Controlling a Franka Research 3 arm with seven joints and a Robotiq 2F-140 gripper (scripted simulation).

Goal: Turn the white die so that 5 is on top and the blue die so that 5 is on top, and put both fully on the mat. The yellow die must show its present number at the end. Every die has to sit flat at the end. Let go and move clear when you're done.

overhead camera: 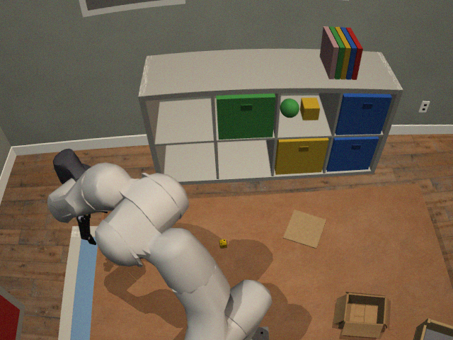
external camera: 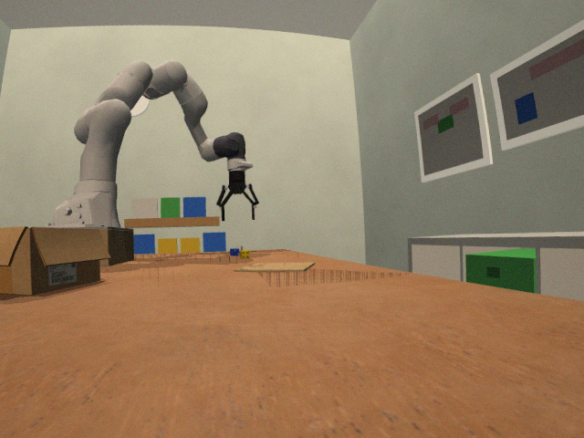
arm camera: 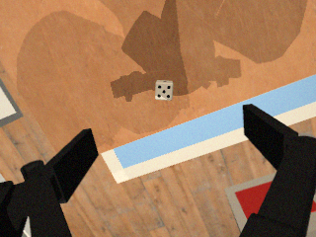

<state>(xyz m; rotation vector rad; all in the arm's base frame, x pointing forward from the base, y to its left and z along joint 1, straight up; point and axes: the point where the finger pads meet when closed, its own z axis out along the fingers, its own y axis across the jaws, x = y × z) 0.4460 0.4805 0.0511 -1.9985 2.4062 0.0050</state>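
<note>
Now: hand 10 mm to the left of the white die and 140 mm above it. Round my hand: tan mat 70 mm ahead, 780 mm to the right, 150 mm below; yellow die 10 mm ahead, 460 mm to the right, 140 mm below; blue die 20 mm behind, 290 mm to the right, 140 mm below.
</note>
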